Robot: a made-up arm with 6 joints.
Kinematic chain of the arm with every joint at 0, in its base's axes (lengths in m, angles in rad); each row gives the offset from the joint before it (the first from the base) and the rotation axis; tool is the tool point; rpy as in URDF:
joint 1: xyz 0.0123 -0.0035 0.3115 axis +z
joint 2: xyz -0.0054 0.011 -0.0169 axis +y
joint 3: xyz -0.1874 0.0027 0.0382 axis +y
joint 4: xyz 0.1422 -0.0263 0.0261 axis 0.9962 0 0.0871
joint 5: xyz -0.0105 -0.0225 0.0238 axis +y
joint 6: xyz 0.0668 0.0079 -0.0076 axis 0.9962 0 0.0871
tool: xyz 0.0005 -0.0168 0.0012 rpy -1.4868 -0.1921 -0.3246
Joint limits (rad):
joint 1: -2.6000..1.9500
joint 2: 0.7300..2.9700
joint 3: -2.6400..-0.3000
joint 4: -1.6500..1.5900
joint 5: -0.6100..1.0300
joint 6: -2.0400..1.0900
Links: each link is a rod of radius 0.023 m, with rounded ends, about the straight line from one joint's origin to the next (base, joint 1, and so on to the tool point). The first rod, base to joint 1, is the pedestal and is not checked.
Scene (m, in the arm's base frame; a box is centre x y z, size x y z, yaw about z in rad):
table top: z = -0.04
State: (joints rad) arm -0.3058 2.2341 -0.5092 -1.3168 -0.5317 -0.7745
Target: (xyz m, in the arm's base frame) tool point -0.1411 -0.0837 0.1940
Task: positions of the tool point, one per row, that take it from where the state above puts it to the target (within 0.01 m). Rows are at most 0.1 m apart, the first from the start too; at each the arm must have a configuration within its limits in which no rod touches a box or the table.
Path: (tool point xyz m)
1: 0.1799 -0.0791 0.2170
2: 0.1474 -0.1277 0.2121
3: 0.1012 -0.1631 0.2076
4: 0.0462 -0.1818 0.2038
5: -0.0113 -0.1818 0.2004
6: -0.0653 -0.1636 0.1977
7: -0.1100 -0.1295 0.1956
8: -0.1411 -0.0837 0.1940

